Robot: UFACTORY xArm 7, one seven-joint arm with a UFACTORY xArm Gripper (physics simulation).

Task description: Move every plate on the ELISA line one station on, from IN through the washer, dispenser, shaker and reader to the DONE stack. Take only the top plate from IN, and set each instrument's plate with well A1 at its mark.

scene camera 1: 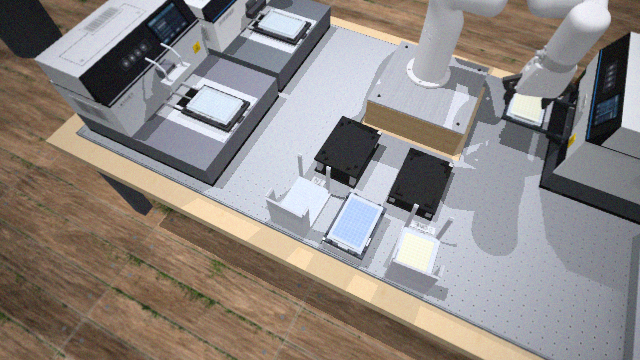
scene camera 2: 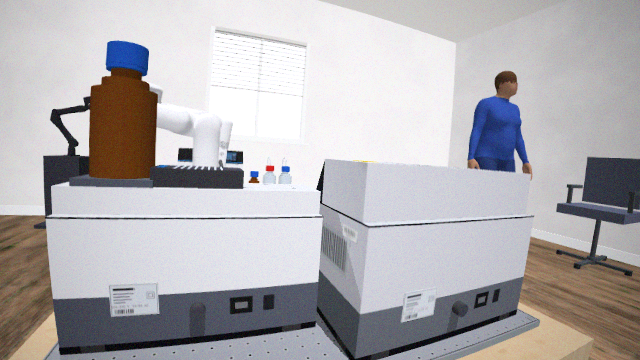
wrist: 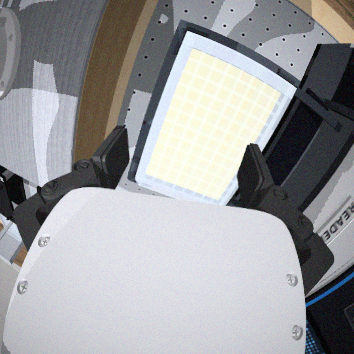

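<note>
My gripper is open and empty, above the yellow-welled plate on the reader's black carrier. In the wrist view the fingers stand on either side of the plate's near end. A blue-welled plate lies on a dark holder between the IN rack and the DONE rack. The DONE rack holds a yellow-welled plate. A pale surface shows inside the IN rack. Pale plates lie on the two left instruments. Well A1 cannot be made out.
The reader stands right of my gripper. The arm's base block is left of it. Two black stands are in front of the base. In scene camera 2, a brown bottle and two instrument housings stand in front.
</note>
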